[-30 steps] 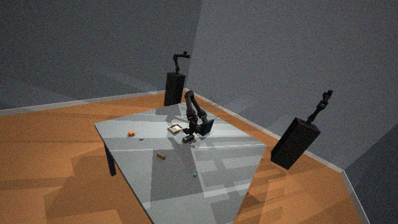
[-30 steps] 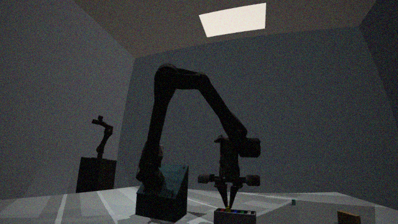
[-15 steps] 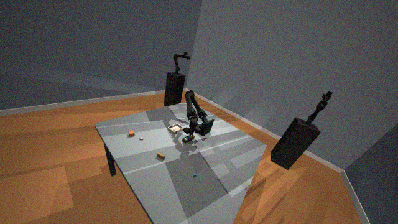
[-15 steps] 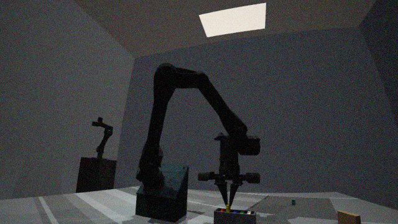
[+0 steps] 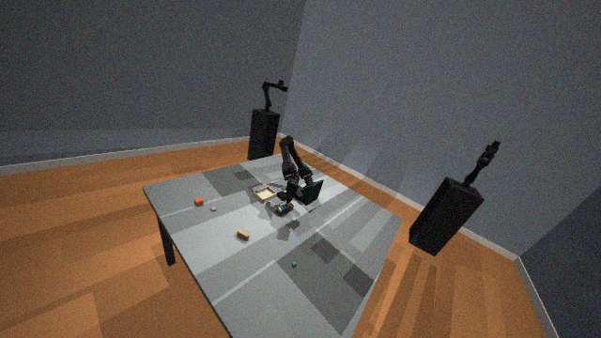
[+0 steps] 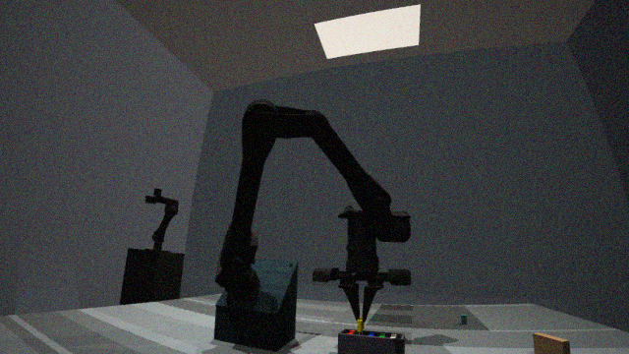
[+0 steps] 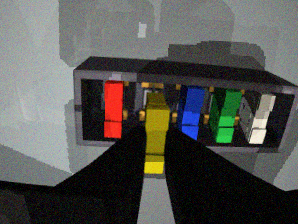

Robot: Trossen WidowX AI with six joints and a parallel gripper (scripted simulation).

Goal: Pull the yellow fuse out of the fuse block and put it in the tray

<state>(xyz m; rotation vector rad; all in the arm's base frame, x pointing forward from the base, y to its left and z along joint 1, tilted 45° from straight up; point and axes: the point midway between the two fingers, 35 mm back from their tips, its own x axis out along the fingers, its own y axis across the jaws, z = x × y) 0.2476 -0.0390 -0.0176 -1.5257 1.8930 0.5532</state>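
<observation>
Right now my gripper tip is 20 mm past the red fuse and 40 mm above it. The rest, counted from my gripper tip: green fuse 40 mm ahead, 10 mm to the right, 40 mm below; then yellow fuse 10 mm below; then blue fuse 20 mm ahead, 40 mm below.
</observation>
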